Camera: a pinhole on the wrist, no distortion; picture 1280 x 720 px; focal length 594.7 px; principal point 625.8 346.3 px. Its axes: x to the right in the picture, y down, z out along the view. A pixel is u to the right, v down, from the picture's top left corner.
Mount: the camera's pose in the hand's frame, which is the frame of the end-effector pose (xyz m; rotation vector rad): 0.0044 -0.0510 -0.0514 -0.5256 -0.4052 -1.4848
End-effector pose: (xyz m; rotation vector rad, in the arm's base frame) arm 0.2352 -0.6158 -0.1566 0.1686 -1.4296 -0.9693
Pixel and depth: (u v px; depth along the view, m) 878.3 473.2 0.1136
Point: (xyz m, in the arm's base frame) 0.1582 -0.6276 -0.1313
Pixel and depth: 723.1 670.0 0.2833
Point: 0.0697 -0.5999 0.0612
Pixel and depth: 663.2 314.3 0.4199
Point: 0.0358 -0.3829 0.0157
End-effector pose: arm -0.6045 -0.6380 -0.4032 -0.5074 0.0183 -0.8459
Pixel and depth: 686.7 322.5 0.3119
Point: -0.4781 -0.4987 -0.2456
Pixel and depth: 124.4 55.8 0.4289
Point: -0.3655 -0.1780 -0.5487
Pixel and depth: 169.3 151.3 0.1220
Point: -0.5593 -0.5621 -0.4505
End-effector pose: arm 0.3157 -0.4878 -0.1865 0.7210 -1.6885 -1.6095
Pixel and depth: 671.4 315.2 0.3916
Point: 0.0900 -0.3063 -0.0413
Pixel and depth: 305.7 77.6 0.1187
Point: 0.3357 -0.4377 -0.1233
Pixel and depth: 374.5 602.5 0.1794
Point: 0.2313 -0.5191 -0.0646
